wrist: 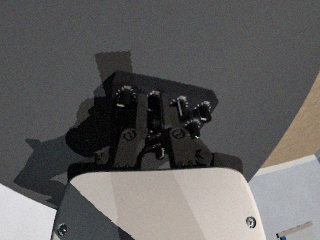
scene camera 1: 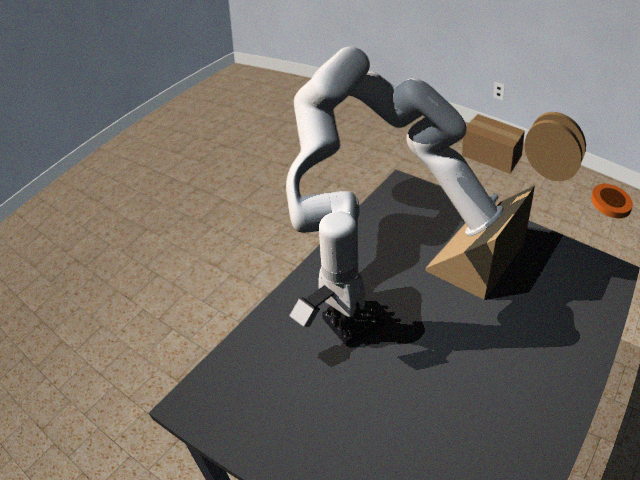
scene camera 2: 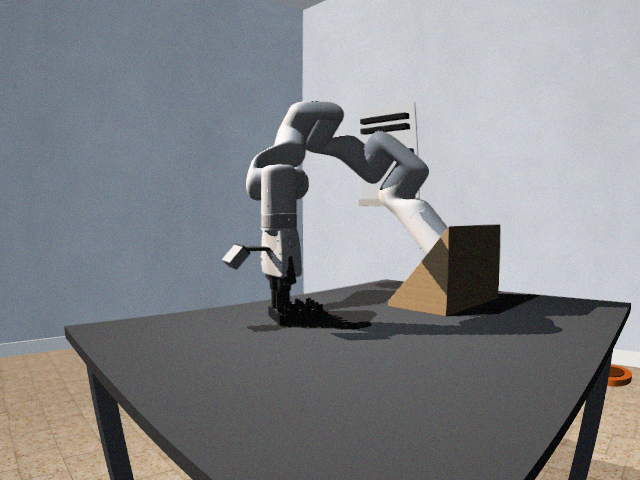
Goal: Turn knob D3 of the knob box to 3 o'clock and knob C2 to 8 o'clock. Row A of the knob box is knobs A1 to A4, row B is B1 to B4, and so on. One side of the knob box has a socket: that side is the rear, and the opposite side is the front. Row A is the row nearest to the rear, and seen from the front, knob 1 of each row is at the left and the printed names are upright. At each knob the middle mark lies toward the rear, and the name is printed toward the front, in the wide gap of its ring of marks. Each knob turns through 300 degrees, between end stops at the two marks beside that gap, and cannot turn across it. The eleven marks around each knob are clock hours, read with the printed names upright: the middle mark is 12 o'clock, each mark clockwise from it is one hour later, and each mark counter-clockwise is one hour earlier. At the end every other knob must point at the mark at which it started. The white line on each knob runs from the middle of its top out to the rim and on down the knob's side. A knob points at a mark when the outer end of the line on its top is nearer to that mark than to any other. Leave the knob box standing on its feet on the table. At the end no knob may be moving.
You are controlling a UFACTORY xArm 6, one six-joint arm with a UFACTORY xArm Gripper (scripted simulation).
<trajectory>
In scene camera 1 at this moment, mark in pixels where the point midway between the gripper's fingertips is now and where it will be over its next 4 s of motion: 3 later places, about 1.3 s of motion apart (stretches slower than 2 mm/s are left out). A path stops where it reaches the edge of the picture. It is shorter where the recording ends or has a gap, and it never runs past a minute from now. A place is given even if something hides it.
My gripper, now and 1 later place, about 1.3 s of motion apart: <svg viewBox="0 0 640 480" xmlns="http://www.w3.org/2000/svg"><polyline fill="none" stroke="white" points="341,325 341,311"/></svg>
</trajectory>
